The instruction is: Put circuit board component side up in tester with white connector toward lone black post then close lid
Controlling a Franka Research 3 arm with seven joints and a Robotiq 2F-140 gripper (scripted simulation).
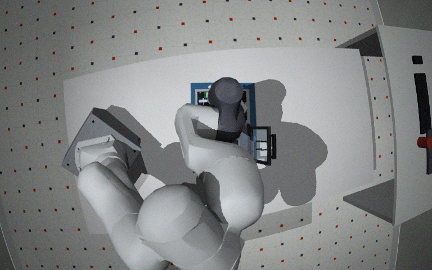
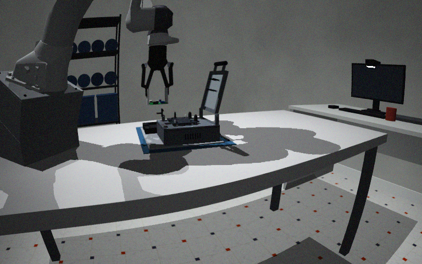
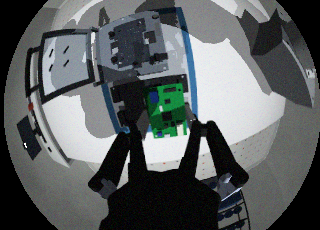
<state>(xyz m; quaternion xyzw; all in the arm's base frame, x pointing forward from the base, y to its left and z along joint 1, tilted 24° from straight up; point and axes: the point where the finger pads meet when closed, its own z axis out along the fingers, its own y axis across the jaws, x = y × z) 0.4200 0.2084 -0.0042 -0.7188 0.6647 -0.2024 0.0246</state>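
The green circuit board lies 20 mm below my hand. Round my hand: see-through lid (190 mm ahead, 170 mm to the right, 40 mm above).
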